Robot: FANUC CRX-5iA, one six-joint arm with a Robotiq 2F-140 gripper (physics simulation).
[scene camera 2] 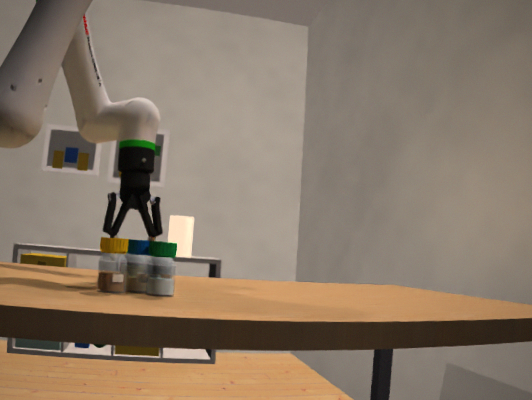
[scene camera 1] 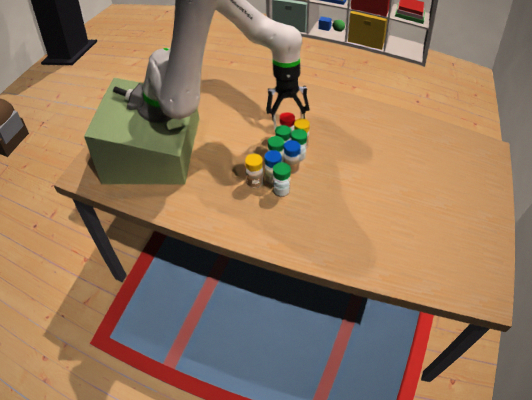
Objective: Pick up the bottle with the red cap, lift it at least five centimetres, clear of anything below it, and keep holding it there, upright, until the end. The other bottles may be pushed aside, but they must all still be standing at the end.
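Places are measured from the arm's base along level axes (x ahead, y left, z up), in centimetres.
Pixels of known places: gripper, fingertip midpoint: (scene camera 2: pixel 132 262) (scene camera 1: pixel 288 126); arm's base at its link origin: (scene camera 1: pixel 156 109).
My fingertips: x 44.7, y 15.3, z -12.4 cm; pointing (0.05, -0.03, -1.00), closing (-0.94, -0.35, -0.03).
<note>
Ahead of a thing's pixels: the offset from my fingertips to its top centre.
The red-capped bottle {dz +5.6, dx -0.1, dy -1.6 cm} (scene camera 1: pixel 287 119) stands at the back of a cluster of upright bottles; its lower part is hidden, and it does not show in the scene camera 2 view. My gripper (scene camera 1: pixel 288 121) (scene camera 2: pixel 133 237) points straight down, open and empty, with its fingers on the left and right of the red cap. Its fingertips are partly hidden behind caps. A yellow-capped bottle {dz +5.6, dx +5.6, dy -3.7 cm} (scene camera 1: pixel 302 125) stands close by on the right, near the right finger. A green-capped bottle {dz +5.6, dx +0.1, dy -9.1 cm} (scene camera 1: pixel 283 132) stands just in front, with another green-capped bottle {dz +5.6, dx +5.9, dy -9.6 cm} (scene camera 1: pixel 299 136) beside it.
Nearer the front stand a green-capped bottle {dz +5.6, dx -0.7, dy -15.3 cm} (scene camera 1: pixel 276 143), two blue-capped bottles {dz +5.6, dx +4.9, dy -16.0 cm} (scene camera 1: pixel 292 148) {dz +5.6, dx +0.1, dy -22.4 cm} (scene camera 1: pixel 273 158), a yellow-capped bottle {dz +5.6, dx -5.3, dy -25.6 cm} (scene camera 1: pixel 254 161) (scene camera 2: pixel 113 245) and a green-capped bottle {dz +5.6, dx +4.2, dy -27.0 cm} (scene camera 1: pixel 281 171) (scene camera 2: pixel 162 249). The green base block (scene camera 1: pixel 140 160) is at the table's left.
</note>
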